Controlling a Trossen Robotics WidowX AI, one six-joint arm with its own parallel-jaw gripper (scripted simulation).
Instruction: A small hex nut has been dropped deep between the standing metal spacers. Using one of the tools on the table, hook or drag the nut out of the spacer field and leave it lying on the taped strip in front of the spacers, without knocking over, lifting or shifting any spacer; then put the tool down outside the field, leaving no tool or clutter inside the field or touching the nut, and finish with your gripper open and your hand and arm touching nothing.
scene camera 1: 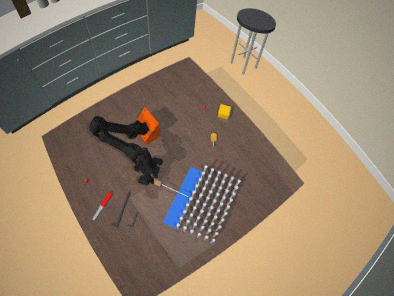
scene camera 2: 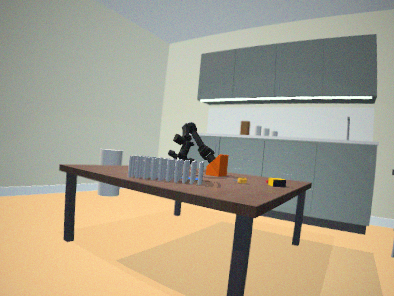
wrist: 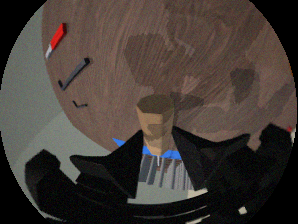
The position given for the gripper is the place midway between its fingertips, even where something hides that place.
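Observation:
The wrist camera shows the gripper (wrist: 157,130), while a blue taped strip (scene camera 1: 173,216) can be seen from the scene.

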